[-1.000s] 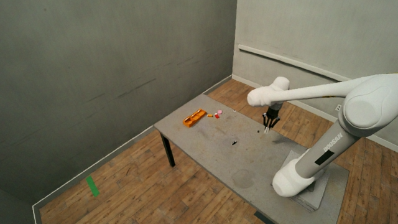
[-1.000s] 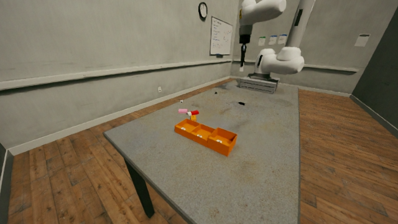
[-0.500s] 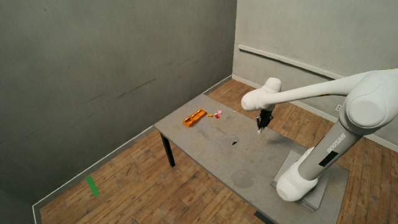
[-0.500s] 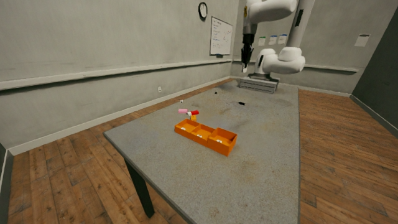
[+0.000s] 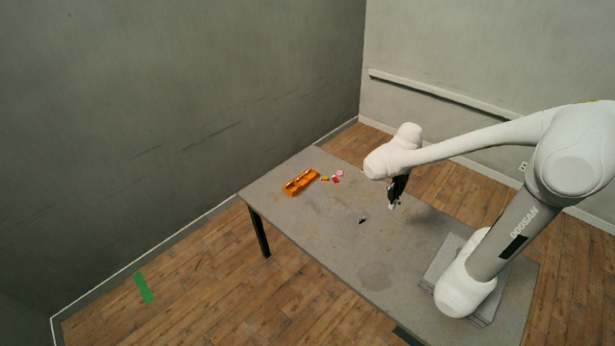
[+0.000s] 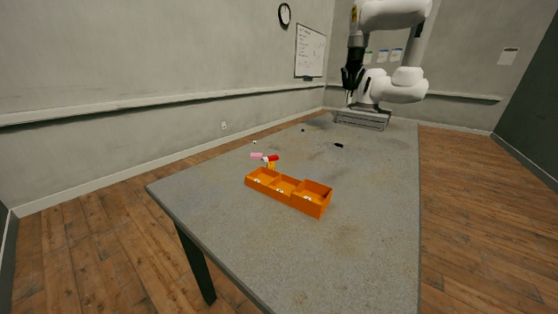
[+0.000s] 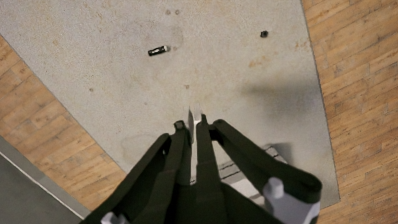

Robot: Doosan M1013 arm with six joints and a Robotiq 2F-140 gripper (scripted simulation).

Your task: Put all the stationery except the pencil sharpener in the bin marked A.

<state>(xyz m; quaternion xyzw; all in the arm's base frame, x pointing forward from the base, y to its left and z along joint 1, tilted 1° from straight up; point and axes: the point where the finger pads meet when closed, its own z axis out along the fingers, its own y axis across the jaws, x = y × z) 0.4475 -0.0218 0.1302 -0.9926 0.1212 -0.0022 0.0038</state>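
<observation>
Now: the bin 600 mm ahead of my hand, 200 mm below it and 30 mm to the left of it. Also, from my hand: small black object: 210 mm below, 130 mm ahead, 30 mm to the left; small white item: 370 mm ahead, 320 mm to the right, 210 mm below; small red object: 470 mm ahead, 220 mm below, 150 mm to the right.
</observation>
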